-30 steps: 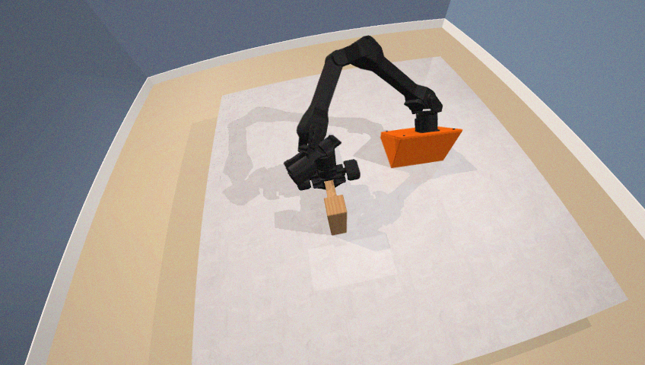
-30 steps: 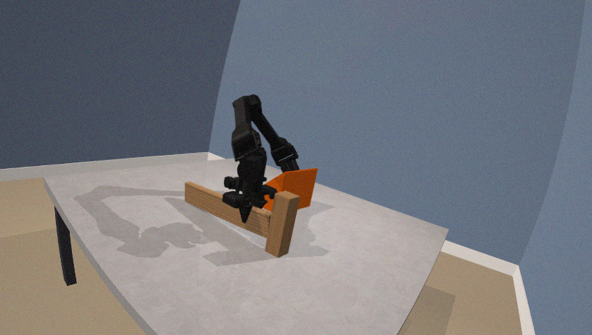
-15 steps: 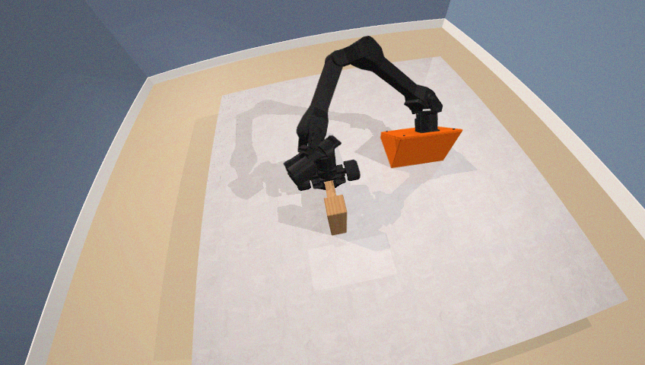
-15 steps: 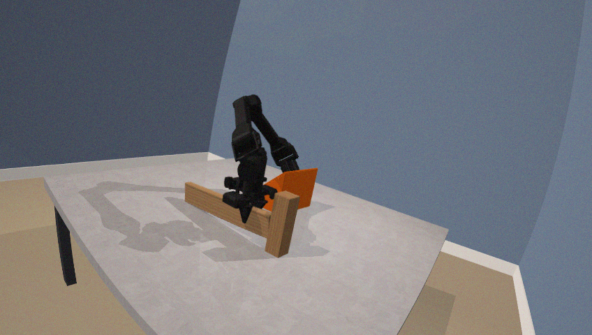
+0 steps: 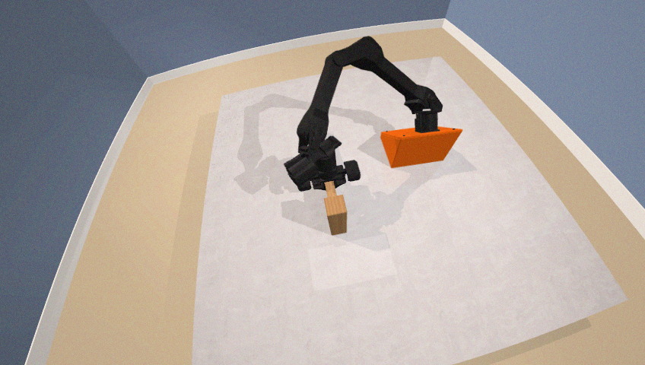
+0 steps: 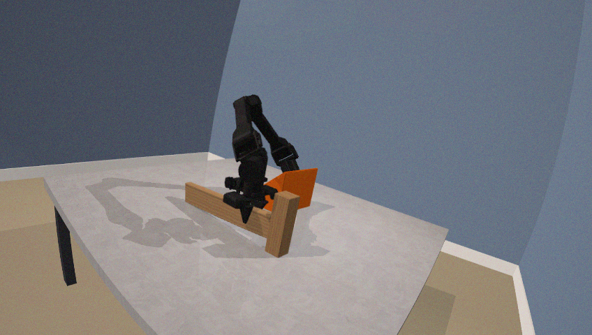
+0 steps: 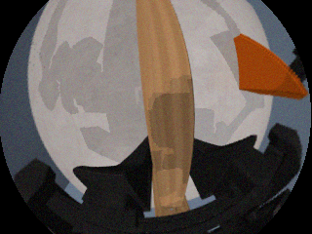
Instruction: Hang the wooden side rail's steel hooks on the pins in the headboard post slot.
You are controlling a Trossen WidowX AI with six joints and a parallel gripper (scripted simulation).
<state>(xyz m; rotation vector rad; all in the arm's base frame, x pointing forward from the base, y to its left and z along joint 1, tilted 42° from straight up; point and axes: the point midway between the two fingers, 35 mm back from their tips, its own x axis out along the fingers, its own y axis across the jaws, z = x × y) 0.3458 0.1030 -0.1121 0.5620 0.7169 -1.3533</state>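
Now: the headboard post 12 cm to the left of my gripper tip, 4 cm above it and 2 cm behind it.
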